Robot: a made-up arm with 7 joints.
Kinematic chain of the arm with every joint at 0, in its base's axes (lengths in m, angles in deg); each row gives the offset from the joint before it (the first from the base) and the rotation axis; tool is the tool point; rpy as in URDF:
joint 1: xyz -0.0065 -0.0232 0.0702 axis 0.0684 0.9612 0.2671
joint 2: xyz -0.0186 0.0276 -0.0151 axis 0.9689 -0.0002 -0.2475
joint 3: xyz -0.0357 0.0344 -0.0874 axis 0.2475 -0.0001 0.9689
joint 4: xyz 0.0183 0.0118 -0.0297 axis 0.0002 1 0
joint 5: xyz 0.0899 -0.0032 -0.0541 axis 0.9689 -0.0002 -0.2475
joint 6: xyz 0.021 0.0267 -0.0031 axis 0.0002 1 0
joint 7: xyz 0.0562 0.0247 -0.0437 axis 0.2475 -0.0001 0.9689
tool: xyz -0.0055 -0.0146 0.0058 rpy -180 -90 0
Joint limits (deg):
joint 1: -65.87..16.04
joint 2: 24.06..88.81
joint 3: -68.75..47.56
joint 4: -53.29..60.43
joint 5: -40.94..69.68
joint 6: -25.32..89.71
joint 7: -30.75..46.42
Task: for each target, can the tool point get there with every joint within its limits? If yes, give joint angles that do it. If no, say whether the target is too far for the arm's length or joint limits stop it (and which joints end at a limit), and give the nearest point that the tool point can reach.
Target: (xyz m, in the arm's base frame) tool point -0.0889 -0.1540 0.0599
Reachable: no: joint limits stop it (at a limit: joint 1, joint 2, joint 3, joint 4, joint 5, joint 6, joint 7) | nearest point 0.0043 -0.1018 0.0784 | short by 0.108 m
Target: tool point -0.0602 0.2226 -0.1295
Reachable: yes | joints -2.10 33.82 28.11 48.67 -12.34 65.24 6.69
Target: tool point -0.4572 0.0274 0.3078
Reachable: no: too far | nearest point -0.1165 0.0444 0.2102 | short by 0.355 m
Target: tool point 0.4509 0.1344 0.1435
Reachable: no: too far | nearest point 0.2933 0.1069 0.0830 | short by 0.171 m
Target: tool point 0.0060 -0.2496 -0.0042
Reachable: no: joint limits stop it (at a limit: joint 2, joint 3, joint 4, joint 5, joint 7) | nearest point 0.0671 -0.1408 0.0046 | short by 0.125 m
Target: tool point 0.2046 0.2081 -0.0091
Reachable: yes | joints -58.23 55.82 -46.07 45.06 -7.26 45.46 5.27
